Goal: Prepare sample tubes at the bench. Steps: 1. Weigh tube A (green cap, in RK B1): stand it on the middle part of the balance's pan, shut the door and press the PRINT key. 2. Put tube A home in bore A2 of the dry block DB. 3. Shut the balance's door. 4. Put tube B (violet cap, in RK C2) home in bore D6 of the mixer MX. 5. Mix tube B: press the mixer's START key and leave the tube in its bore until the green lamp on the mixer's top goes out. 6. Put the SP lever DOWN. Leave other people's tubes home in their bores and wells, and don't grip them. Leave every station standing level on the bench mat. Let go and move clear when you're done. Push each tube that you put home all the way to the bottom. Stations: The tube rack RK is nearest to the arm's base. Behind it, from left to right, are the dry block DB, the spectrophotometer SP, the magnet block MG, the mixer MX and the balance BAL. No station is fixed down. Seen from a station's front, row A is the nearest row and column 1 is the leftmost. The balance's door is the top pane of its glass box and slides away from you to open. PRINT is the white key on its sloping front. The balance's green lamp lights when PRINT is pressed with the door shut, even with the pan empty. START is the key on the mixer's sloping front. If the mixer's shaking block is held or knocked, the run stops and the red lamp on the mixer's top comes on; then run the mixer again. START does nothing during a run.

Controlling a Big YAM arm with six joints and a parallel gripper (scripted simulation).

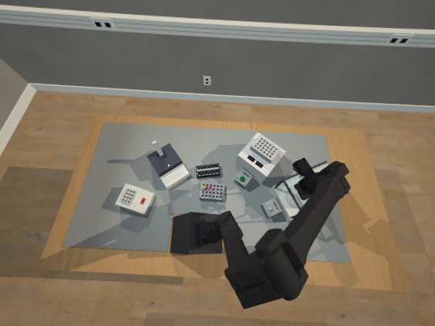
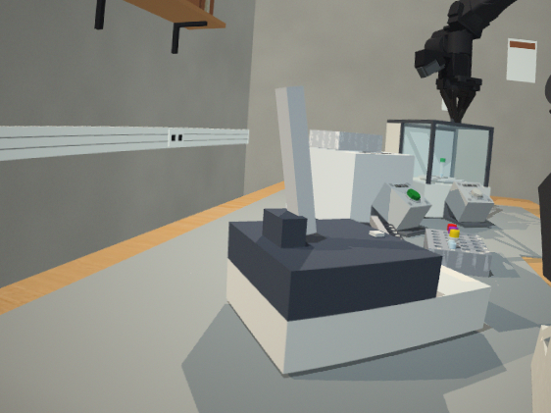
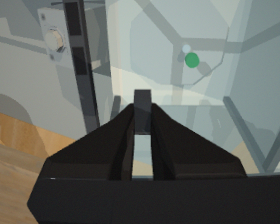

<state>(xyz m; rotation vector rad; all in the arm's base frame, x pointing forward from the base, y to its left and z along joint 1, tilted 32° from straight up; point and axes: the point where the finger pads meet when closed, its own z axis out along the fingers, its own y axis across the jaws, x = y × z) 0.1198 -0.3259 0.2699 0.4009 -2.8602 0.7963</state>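
The eight-sided pan is 14 cm below my hand, 4 cm to the right of it and 1 cm ahead of it. Also, from my hand: print key 15 cm below, 10 cm to the left, 3 cm behind; then balance door 3 cm to the right, 1 cm below, 1 cm ahead; then mixer block 25 cm ahead, 9 cm to the left, 7 cm below.
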